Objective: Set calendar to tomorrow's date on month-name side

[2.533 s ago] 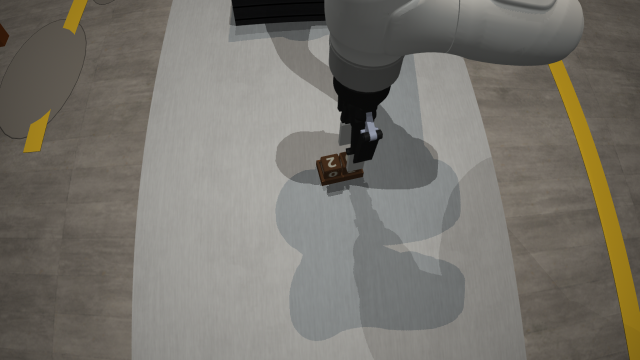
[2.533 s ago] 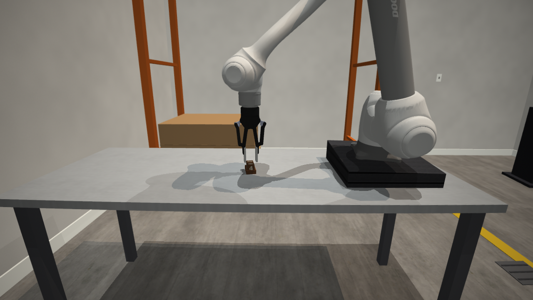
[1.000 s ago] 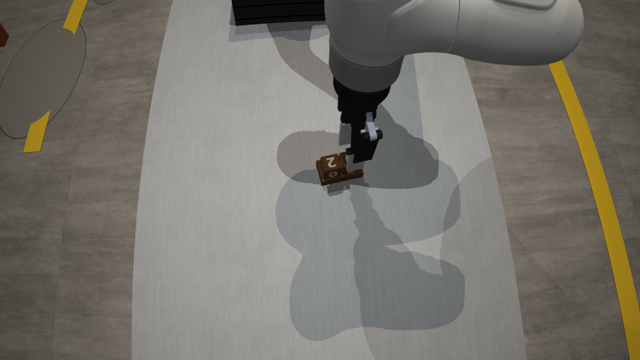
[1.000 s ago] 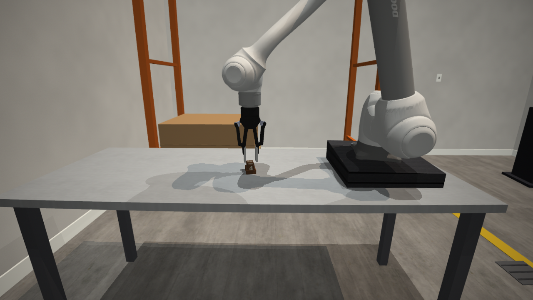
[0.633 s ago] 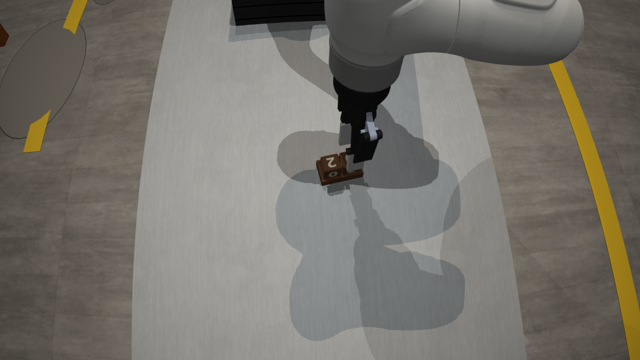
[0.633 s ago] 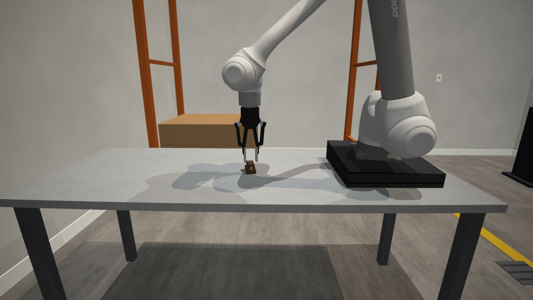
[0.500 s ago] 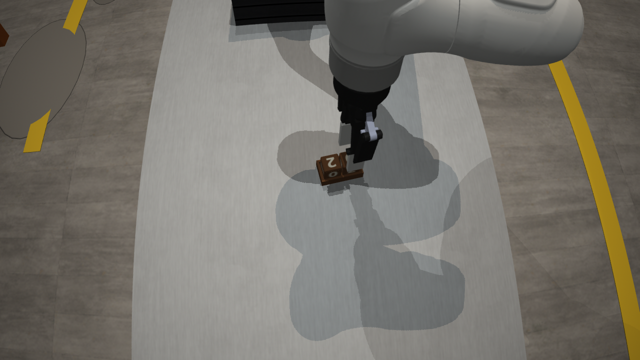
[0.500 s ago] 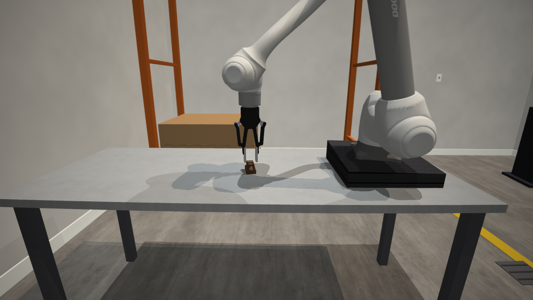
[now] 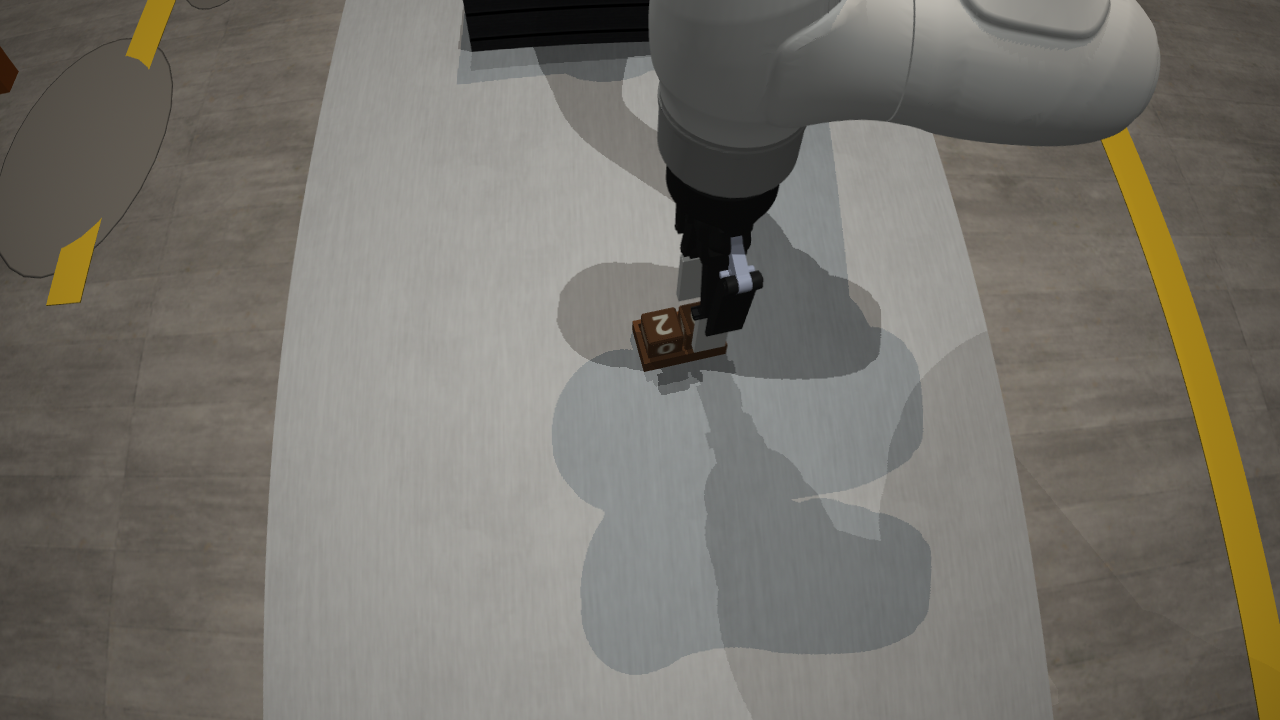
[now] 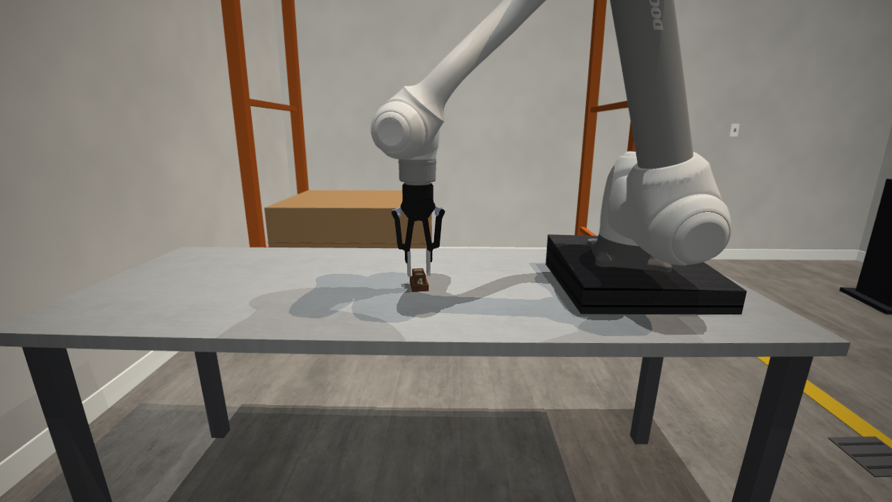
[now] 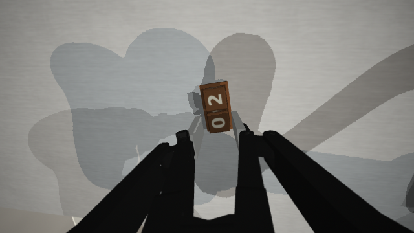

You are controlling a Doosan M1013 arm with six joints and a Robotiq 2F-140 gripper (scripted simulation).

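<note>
The brown calendar tray lies 60 mm below my hand and 20 mm to the right of it.
</note>
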